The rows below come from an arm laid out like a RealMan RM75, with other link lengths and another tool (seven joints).
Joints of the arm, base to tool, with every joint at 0 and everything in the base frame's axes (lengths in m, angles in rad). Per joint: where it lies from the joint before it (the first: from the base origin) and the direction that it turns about. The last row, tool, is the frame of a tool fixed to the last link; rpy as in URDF.
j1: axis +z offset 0 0 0.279
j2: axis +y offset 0 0 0
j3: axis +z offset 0 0 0.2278
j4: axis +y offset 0 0 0
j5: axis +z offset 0 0 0.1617
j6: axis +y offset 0 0 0
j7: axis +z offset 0 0 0.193
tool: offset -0.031 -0.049 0.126 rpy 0 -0.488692 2.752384
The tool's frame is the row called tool.
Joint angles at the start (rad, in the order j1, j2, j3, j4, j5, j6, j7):
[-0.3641 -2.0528 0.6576 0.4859 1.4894 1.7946 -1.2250]
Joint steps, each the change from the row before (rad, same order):
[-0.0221 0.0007 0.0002 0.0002 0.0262 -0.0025 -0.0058]
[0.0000 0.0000 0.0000 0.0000 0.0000 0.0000 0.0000]
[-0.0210 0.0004 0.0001 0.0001 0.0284 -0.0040 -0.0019]
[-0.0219 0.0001 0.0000 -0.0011 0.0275 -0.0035 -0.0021]
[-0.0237 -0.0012 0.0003 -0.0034 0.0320 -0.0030 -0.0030]
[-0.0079 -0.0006 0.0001 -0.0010 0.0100 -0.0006 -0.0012]
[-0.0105 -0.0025 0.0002 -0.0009 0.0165 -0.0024 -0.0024]
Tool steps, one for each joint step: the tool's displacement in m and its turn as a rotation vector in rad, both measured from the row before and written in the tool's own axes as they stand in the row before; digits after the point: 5 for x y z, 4 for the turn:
[0.00822 -0.00230 0.00317 0.0129 0.0309 -0.0079]
[0.00000 0.00000 0.00000 0.0000 0.0000 0.0000]
[0.00839 -0.00153 0.00247 0.0119 0.0326 -0.0037]
[0.00819 -0.00184 0.00290 0.0127 0.0316 -0.0045]
[0.01010 -0.00249 0.00274 0.0130 0.0359 -0.0086]
[0.00319 -0.00098 0.00111 0.0048 0.0113 -0.0030]
[0.00554 -0.00112 0.00114 0.0046 0.0176 -0.0055]

